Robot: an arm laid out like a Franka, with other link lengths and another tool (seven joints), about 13 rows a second.
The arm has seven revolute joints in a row. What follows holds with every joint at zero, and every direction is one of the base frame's.
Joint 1 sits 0.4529 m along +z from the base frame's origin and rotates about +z.
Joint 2 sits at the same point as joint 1 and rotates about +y.
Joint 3 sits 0.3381 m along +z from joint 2 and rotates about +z.
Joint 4 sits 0.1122 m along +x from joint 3 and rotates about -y.
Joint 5 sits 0.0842 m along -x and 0.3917 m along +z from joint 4 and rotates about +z.
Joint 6 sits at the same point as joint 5 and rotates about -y.
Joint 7 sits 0.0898 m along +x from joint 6 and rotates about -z.
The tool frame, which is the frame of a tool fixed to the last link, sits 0.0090 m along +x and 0.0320 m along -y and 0.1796 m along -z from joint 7; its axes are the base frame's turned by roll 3.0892, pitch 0.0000 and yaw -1.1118 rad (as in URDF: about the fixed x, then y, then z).
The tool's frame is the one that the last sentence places.
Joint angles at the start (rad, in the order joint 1, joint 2, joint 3, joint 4, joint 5, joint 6, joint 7):
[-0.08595, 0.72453, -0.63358, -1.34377, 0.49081, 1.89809, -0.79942]
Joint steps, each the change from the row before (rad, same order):
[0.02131, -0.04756, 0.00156, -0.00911, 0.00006, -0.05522, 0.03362]
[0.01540, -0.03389, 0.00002, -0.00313, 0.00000, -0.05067, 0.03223]
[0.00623, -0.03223, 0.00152, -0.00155, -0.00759, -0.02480, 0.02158]
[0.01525, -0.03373, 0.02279, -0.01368, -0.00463, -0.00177, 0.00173]
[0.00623, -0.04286, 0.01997, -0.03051, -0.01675, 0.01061, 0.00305]
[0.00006, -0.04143, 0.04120, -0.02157, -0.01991, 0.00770, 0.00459]
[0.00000, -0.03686, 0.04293, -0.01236, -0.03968, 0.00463, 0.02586]
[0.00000, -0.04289, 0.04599, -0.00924, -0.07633, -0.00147, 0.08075]
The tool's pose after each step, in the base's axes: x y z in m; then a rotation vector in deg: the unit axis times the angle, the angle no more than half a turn. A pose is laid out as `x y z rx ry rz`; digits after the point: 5 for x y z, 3 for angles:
0.67440 -0.39471 0.41858 -151.371 91.847 6.131
0.67260 -0.37795 0.43533 -149.508 92.026 8.331
0.67048 -0.37074 0.45394 -148.481 92.313 8.414
0.67808 -0.34842 0.46615 -148.821 89.359 7.816
0.67708 -0.33685 0.47845 -148.931 87.881 6.877
0.68129 -0.31674 0.49068 -149.496 85.096 6.071
0.68499 -0.29741 0.50432 -150.658 83.761 5.401
0.68385 -0.28076 0.52329 -151.719 86.471 4.901

